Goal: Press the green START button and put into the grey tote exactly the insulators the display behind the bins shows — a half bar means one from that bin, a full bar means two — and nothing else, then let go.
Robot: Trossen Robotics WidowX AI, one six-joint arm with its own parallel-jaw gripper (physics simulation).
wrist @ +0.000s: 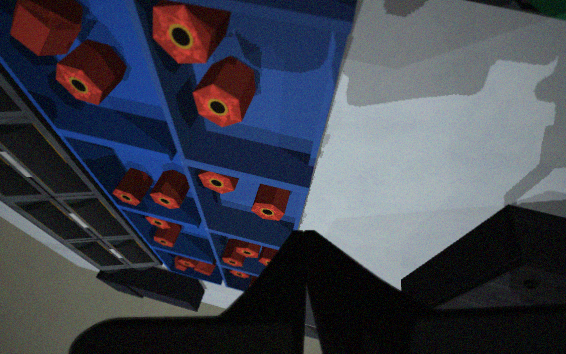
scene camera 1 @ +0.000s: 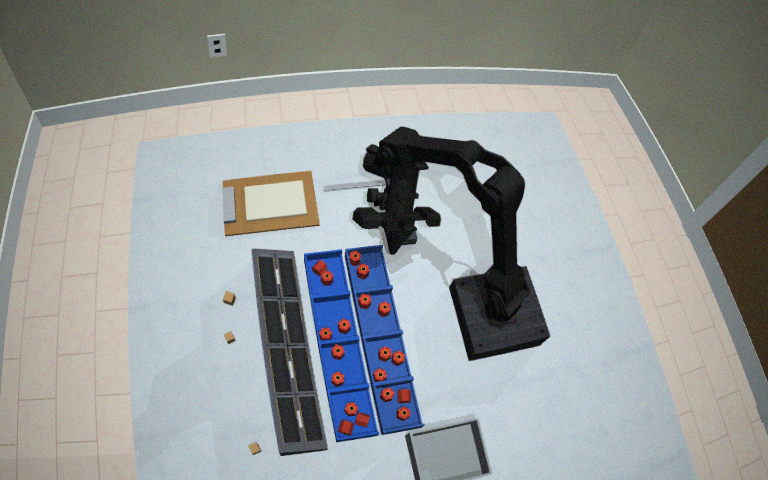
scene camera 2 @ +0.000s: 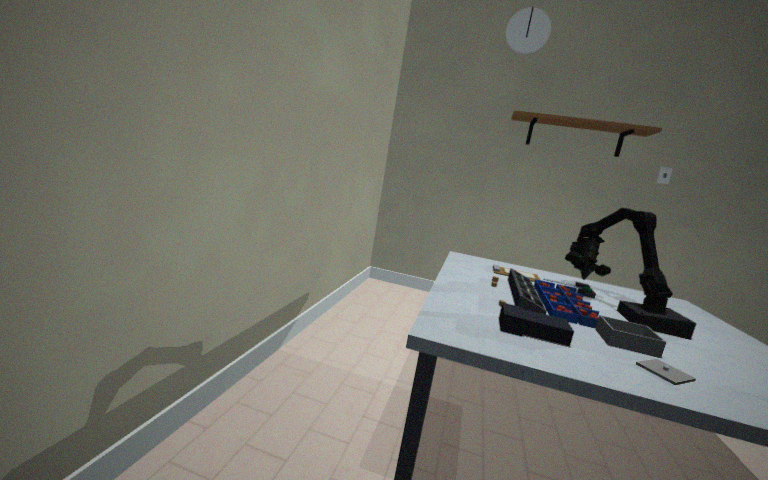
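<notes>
Two blue rows of bins (scene camera 1: 332, 311) (wrist: 288, 105) (scene camera 2: 563, 305) hold red hexagonal insulators (scene camera 1: 363, 270) (wrist: 223, 93), two or three to a compartment. The grey display panel (scene camera 1: 287, 352) (scene camera 2: 522, 288) lies along their left side; its cells look dark. The grey tote (scene camera 1: 449, 450) (scene camera 2: 613, 330) stands at the near end of the bins. A small green thing, likely the START button (scene camera 2: 586, 289), shows beyond the bins in the second scene view; the arm hides it in the first. My gripper (scene camera 1: 396, 247) (scene camera 2: 584, 275) (wrist: 303, 241) is shut and empty, raised just right of the far end of the right bin row.
A brown clipboard with a pale sheet (scene camera 1: 270, 202) lies beyond the display. A thin grey bar (scene camera 1: 349, 187) lies beside it. Small tan cubes (scene camera 1: 229, 297) sit left of the display. A dark box (scene camera 2: 534, 326) stands near the table's front edge. The arm's base (scene camera 1: 498, 314) is right of the bins.
</notes>
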